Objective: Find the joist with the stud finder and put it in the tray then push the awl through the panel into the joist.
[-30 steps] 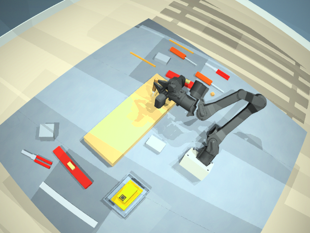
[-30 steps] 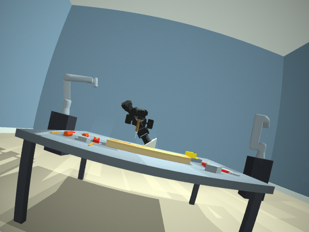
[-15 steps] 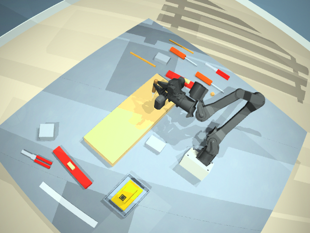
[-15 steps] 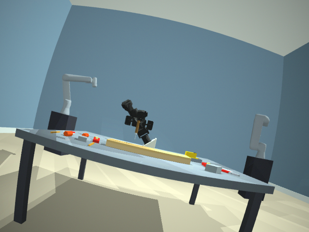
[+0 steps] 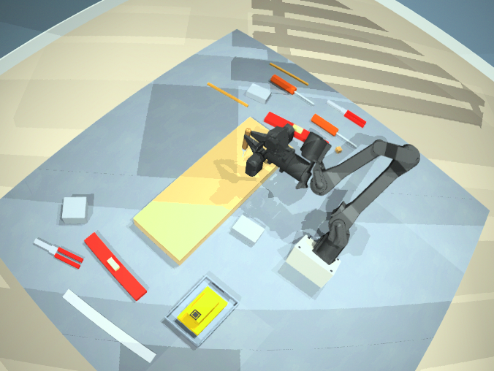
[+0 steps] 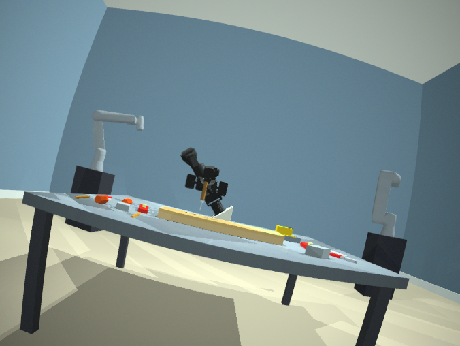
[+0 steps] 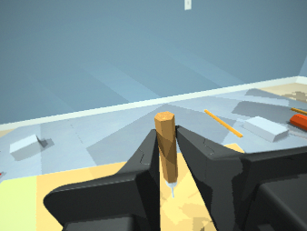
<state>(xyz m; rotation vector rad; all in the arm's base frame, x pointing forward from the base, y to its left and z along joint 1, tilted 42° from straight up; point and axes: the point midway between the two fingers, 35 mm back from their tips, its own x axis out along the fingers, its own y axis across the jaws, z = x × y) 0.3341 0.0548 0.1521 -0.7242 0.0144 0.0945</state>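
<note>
Now: the awl 60 mm below my gripper tip. Round my gripper tip: small wooden cube 170 mm behind, 310 mm to the right, 160 mm below; shallow grey tray 260 mm behind, 400 mm to the left, 160 mm below; yellow stud finder 270 mm behind, 410 mm to the left, 120 mm below.
</note>
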